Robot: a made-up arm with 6 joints. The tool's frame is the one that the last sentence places.
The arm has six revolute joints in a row. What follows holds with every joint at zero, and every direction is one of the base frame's. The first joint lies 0.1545 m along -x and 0.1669 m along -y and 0.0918 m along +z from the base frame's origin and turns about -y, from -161 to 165.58 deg. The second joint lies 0.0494 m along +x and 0.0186 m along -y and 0.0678 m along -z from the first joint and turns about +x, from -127.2 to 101.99 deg. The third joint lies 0.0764 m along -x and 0.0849 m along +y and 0.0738 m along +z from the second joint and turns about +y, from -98.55 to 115.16 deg. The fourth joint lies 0.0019 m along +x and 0.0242 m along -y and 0.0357 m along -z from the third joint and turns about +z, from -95.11 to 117.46 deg. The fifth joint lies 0.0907 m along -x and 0.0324 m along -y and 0.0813 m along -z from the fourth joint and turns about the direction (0.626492, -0.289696, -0.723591), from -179.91 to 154.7 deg. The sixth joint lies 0.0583 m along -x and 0.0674 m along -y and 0.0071 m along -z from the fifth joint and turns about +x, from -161 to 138.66 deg. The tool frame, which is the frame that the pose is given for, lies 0.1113 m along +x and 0.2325 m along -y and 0.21 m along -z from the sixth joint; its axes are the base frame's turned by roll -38.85, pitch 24.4 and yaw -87.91 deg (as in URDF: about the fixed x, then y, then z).
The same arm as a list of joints. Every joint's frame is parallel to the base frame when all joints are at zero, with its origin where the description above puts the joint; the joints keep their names.
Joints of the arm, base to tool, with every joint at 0 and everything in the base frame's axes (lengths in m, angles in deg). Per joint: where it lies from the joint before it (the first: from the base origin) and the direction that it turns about. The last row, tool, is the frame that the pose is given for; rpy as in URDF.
joint 1: xyz -0.1545 -0.1669 0.0918 axis 0 -1 0
joint 2: xyz 0.0494 -0.0186 -0.0678 axis 1 0 0
joint 3: xyz -0.0764 0.0849 0.0738 axis 0 1 0
joint 4: xyz 0.0019 -0.0242 -0.0357 axis 0 0 1
joint 5: xyz -0.0907 -0.0324 -0.0813 axis 0.626492 -0.289696 -0.723591
joint 6: xyz -0.0583 -0.0674 -0.0071 axis 1 0 0
tool: xyz 0.1113 -0.2325 -0.21 rpy -38.85 24.4 -87.91
Joint limits (deg, base to tool): -161..165.58 -127.2..101.99 -98.55..115.16 -95.11..117.46 -179.91..154.7 -161..138.66

